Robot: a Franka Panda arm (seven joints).
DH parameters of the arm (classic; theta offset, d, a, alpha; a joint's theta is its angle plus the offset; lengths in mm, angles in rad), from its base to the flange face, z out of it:
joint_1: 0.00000 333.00 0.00 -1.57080
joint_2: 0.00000 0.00 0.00 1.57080
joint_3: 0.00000 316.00 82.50 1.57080
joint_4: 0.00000 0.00 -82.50 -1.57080
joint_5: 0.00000 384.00 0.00 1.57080
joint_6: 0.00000 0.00 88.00 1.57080
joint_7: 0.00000 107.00 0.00 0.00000
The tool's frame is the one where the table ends.
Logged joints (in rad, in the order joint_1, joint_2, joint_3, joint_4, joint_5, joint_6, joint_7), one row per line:
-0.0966 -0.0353 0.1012 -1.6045 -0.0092 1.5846 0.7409
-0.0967 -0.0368 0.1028 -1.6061 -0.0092 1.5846 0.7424
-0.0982 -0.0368 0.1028 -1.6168 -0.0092 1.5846 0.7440
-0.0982 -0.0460 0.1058 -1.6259 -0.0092 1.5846 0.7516
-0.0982 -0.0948 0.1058 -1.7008 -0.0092 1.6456 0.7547
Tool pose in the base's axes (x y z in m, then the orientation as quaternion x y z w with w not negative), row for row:
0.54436 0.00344 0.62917 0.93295 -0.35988 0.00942 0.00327
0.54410 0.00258 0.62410 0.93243 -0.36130 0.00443 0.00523
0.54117 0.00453 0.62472 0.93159 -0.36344 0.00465 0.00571
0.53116 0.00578 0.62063 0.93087 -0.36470 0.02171 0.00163
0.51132 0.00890 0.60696 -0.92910 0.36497 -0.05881 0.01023
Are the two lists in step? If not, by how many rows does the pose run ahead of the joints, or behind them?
The pose runs 1 row ahead of the joints: the pose in row i belongs to the joints in row i + 1.
